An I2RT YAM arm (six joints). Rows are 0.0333 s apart.
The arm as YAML. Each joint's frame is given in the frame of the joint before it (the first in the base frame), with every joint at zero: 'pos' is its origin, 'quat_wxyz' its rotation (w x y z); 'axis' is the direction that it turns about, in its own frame. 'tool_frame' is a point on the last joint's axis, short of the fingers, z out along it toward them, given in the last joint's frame.
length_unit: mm
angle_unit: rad
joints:
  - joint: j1
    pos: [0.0, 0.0, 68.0]
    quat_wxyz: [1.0, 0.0, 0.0, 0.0]
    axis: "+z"
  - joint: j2
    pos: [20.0, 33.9, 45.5]
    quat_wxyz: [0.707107, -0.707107, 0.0, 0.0]
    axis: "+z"
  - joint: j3
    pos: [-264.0, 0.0, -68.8]
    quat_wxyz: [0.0, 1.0, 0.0, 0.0]
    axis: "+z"
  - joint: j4
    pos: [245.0, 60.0, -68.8]
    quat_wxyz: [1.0, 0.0, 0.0, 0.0]
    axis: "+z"
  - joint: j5
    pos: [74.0, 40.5, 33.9]
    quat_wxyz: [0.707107, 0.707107, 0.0, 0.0]
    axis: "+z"
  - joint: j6
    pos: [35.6, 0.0, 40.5]
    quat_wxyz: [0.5, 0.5, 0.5, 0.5]
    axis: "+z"
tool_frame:
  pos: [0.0, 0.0, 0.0]
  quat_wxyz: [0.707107, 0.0, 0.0, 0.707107]
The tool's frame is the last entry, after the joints.
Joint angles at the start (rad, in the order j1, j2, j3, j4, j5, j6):
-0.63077 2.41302 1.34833 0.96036 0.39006 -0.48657
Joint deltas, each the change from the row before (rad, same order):
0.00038 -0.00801 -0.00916 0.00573 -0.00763 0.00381
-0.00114 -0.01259 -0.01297 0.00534 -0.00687 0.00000
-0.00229 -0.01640 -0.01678 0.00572 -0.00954 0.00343
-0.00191 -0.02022 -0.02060 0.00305 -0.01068 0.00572
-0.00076 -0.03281 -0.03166 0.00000 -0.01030 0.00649
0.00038 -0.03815 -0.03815 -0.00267 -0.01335 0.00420
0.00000 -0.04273 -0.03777 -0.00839 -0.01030 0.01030
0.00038 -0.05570 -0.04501 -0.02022 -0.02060 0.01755
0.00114 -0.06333 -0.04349 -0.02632 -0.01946 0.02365
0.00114 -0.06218 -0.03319 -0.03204 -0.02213 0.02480
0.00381 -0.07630 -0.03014 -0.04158 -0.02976 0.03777
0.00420 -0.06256 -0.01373 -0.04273 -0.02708 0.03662
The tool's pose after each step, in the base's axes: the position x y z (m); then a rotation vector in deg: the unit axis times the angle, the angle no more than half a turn. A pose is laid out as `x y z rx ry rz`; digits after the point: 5 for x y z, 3 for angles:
0.39049 -0.30139 0.09479 25.227 99.952 -65.231
0.38852 -0.30037 0.09769 24.971 99.660 -65.012
0.38571 -0.29930 0.10133 24.807 99.270 -64.585
0.38241 -0.29758 0.10535 24.669 98.998 -63.973
0.37766 -0.29410 0.11168 24.523 98.805 -63.285
0.37213 -0.28923 0.11812 24.061 98.907 -62.465
0.36616 -0.28439 0.12580 24.054 98.916 -61.539
0.35889 -0.27795 0.13542 23.891 99.169 -59.760
0.35137 -0.27094 0.14741 24.047 99.114 -57.776
0.34492 -0.26463 0.16045 24.140 98.846 -55.652
0.33847 -0.25661 0.17832 24.336 97.907 -52.606
0.33426 -0.25021 0.19462 24.564 96.932 -49.719

